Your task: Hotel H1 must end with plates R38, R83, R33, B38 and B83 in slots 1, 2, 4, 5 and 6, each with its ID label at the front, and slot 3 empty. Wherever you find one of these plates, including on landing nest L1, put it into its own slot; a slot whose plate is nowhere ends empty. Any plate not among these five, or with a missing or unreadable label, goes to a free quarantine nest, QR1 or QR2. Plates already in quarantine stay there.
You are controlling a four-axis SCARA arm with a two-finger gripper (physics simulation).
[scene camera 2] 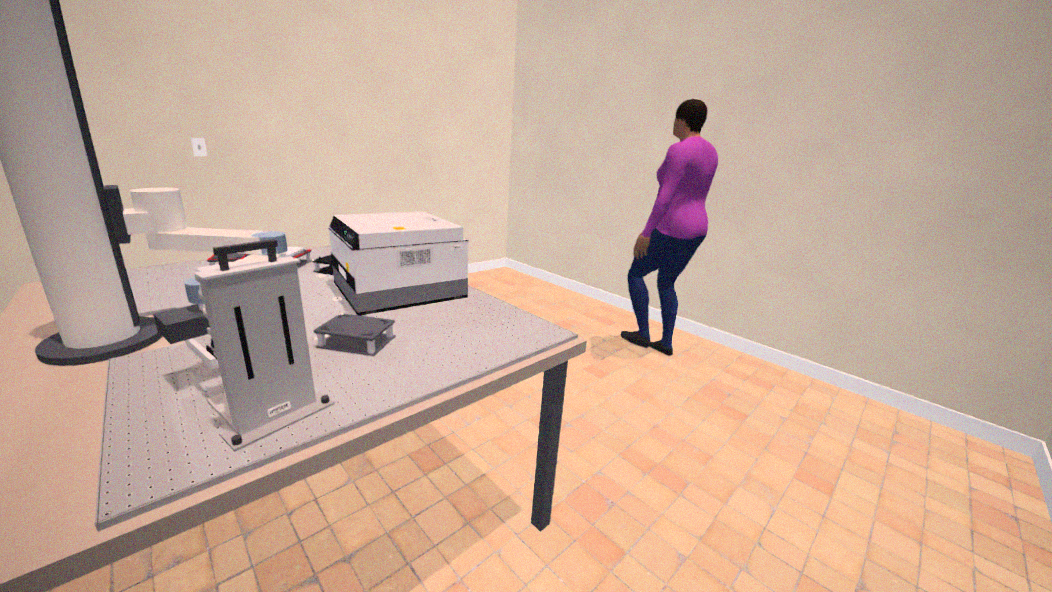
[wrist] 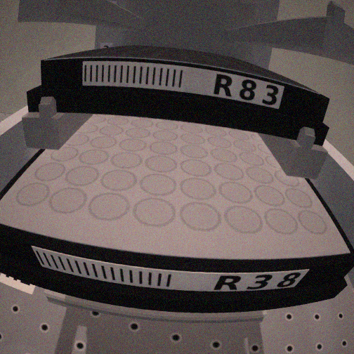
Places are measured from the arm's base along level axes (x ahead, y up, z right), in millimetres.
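Where they show: arm's base, origin of its link: (scene camera 2: 105,342).
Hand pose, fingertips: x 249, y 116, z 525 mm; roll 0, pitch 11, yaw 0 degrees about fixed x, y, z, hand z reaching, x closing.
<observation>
Things, the pixels of their top centre, and the offset from my fingertips. Level surfaces: height alone.
- white instrument, centre of its top: (scene camera 2: 395,220) dx +545, dy +150, dz -447 mm
- perforated board, height of its surface: dy -103 mm
- low dark nest, centre of its top: (scene camera 2: 355,323) dx +262, dy -49, dz -127 mm
Plate R38 (wrist: 160,240), white-topped with a black skirt, has its label facing the camera in the wrist view. My gripper (wrist: 178,113) is shut on it, with a grey finger along each side. Plate R83 (wrist: 185,95) sits level in the hotel just above and beyond R38, label to the front, over two grey support tabs. A small digit, seemingly 2, shows partly behind R83. Hotel H1 (scene camera 2: 261,338) stands upright near the table's front in the scene view, its grey slotted panel hiding my fingers and both plates. The other slots cannot be read.
A white instrument (scene camera 2: 400,261) stands at the back right of the perforated board (scene camera 2: 441,342). A low dark nest (scene camera 2: 355,327) on short white posts is between it and the hotel. The arm's column (scene camera 2: 73,184) rises at left. A person (scene camera 2: 687,191) stands beyond the table.
</observation>
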